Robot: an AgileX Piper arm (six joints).
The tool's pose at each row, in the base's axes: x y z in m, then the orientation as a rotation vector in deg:
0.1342, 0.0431, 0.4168, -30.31, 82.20, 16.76
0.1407, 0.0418, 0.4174, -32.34, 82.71, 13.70
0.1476, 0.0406, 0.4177, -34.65, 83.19, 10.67
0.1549, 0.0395, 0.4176, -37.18, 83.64, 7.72
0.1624, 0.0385, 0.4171, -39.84, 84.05, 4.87
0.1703, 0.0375, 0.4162, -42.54, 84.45, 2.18
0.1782, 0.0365, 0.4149, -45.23, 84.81, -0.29
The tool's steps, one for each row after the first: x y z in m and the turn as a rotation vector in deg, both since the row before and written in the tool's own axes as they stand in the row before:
0.0004, -0.0044, 0.0049, 0.46, 1.44, -2.99
0.0008, -0.0044, 0.0054, 0.23, 1.52, -3.12
0.0013, -0.0043, 0.0058, 0.01, 1.57, -3.18
0.0018, -0.0041, 0.0061, -0.16, 1.58, -3.18
0.0023, -0.0041, 0.0065, -0.31, 1.59, -3.08
0.0027, -0.0038, 0.0066, -0.45, 1.53, -2.93

